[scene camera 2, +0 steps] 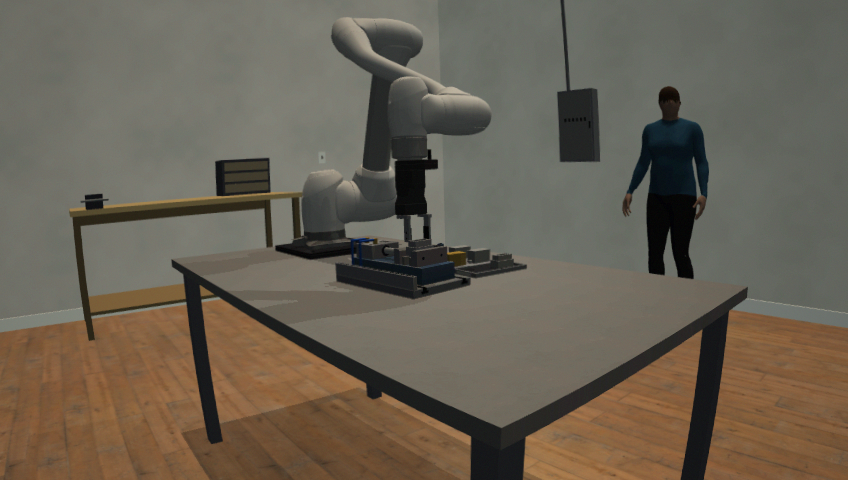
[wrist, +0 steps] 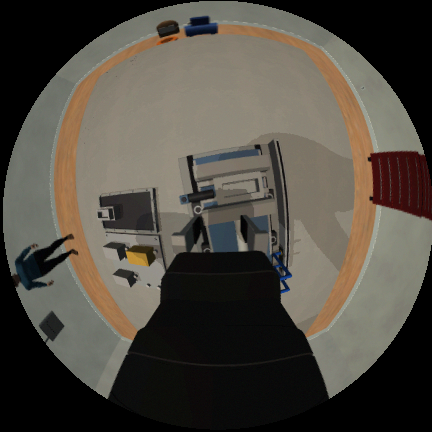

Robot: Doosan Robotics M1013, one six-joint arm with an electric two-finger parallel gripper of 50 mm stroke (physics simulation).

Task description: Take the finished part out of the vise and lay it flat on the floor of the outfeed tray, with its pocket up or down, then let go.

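Frame: origin at the arm's base, x left, y back, z up, level; centimetres.
Seen in the pictures: gripper, fingertip midpoint: [wrist: 219,223]; arm's base, link origin: [scene camera 2: 325,244].
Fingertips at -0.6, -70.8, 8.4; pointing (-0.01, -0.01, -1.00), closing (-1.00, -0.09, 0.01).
Note:
Offsets run from my fingertips to a thing's top centre, as dx, dy, dz. "*": to the spot under its first point.
The finished part {-2.1, -4.6, +0.9} [scene camera 2: 420,243] [wrist: 241,188] is a grey block with a rectangular pocket facing up. It sits between the jaws of the blue and grey vise {-3.9, +2.3, -0.7} [scene camera 2: 434,272] [wrist: 225,169]. My gripper [scene camera 2: 417,233] [wrist: 219,223] is open and empty, pointing down. It hangs low over the vise; in the wrist view its fingertips are below the part, past the nearer jaw, over the blue bed. The outfeed tray [scene camera 2: 493,271] [wrist: 156,210] has a dark floor and lies left of the vise in the wrist view. A small grey piece {+28.2, +1.9, -6.5} [scene camera 2: 502,260] [wrist: 105,214] is at its far left side there.
A black cylinder {* +2.7, -3.3, -1.0} [wrist: 200,195] reaches over the vise beside the part. A grey plate below the tray in the wrist view bears a yellow block {+18.4, +11.6, -6.2} [scene camera 2: 457,257] [wrist: 141,255] and grey blocks {+27.4, +12.1, -6.2} [wrist: 116,250] {+26.7, +21.1, -6.2} [wrist: 124,277]. Blue bars {* -11.8, +8.3, -2.2} [wrist: 282,267] stand at the vise's end. A person [scene camera 2: 671,154] stands beyond the table.

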